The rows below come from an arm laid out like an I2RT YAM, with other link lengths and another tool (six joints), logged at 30 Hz.
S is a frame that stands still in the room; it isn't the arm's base.
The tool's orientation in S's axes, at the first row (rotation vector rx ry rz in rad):
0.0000 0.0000 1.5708
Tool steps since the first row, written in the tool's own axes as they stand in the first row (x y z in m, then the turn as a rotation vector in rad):
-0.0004 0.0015 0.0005 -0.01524 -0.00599 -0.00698
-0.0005 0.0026 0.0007 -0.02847 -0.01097 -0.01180
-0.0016 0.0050 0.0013 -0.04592 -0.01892 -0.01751
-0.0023 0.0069 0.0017 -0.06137 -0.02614 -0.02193
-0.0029 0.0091 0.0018 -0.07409 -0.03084 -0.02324
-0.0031 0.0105 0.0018 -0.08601 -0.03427 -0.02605
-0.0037 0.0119 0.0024 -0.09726 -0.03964 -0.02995
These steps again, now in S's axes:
-0.0015 -0.0004 0.0005 0.00599 -0.01524 -0.00698
-0.0026 -0.0005 0.0007 0.01097 -0.02847 -0.01180
-0.0050 -0.0016 0.0013 0.01892 -0.04592 -0.01751
-0.0069 -0.0023 0.0017 0.02614 -0.06137 -0.02193
-0.0091 -0.0029 0.0018 0.03084 -0.07409 -0.02324
-0.0105 -0.0031 0.0018 0.03427 -0.08601 -0.02605
-0.0119 -0.0037 0.0024 0.03964 -0.09726 -0.02995

